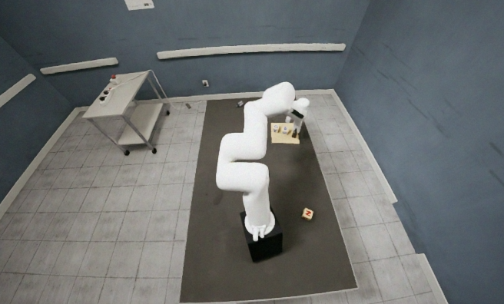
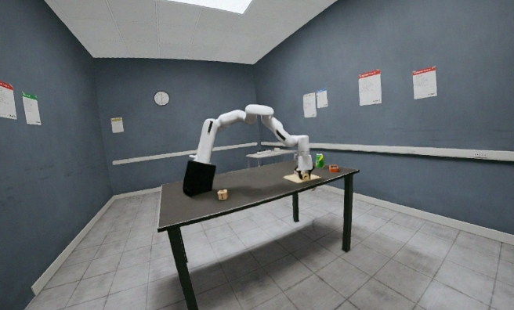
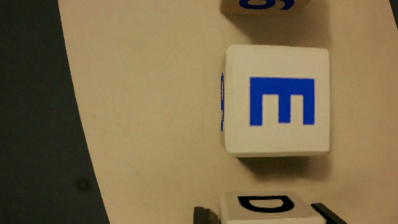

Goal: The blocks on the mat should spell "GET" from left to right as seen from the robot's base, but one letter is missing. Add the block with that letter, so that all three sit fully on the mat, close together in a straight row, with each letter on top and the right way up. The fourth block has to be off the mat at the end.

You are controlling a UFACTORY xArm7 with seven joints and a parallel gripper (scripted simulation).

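Now: hand right at the T block. From my hand the other things lie so: N block: 580 mm behind, 10 mm to the right; beige mat: 70 mm to the left, 20 mm below, 20 mm ahead; green can: 320 mm ahead, 210 mm to the left, 40 mm above.
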